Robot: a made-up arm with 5 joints.
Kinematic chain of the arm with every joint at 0, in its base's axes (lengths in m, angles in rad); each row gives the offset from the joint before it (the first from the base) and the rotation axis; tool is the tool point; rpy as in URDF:
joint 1: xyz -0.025 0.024 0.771 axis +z
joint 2: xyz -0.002 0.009 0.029 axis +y
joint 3: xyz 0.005 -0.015 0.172 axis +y
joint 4: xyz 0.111 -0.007 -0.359 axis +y
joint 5: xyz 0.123 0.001 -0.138 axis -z
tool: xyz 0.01 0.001 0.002 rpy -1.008 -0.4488 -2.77
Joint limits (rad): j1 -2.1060..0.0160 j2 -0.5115..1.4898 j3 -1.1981..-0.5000 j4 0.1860..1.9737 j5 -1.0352..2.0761
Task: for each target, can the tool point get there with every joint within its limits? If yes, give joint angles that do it. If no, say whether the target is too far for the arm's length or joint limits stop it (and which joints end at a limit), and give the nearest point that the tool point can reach.
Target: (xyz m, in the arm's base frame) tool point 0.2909 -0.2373 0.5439
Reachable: yes | joints -0.6373 0.2311 -0.6584 0.4740 1.5908
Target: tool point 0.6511 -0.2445 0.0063
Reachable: no: too far | nearest point 0.3476 -0.1240 0.3617 | short by 0.483 m
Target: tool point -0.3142 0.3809 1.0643
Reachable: no: joint limits stop it (at a limit: joint 2, joint 3, joint 4) | nearest point -0.1665 0.1986 0.6294 | short by 0.494 m
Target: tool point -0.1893 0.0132 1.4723
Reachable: no: joint limits stop it (at a limit: joint 1, joint 2, joint 3, joint 4) | nearest point -0.2437 -0.3119 1.2373 | short by 0.405 m
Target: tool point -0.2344 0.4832 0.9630
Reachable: no: joint limits stop it (at a limit: joint 2, joint 3, joint 4) | nearest point -0.1182 0.2284 0.6294 | short by 0.436 m
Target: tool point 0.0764 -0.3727 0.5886
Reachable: yes | joints -1.2667 0.1938 -0.8849 1.0987 1.7321
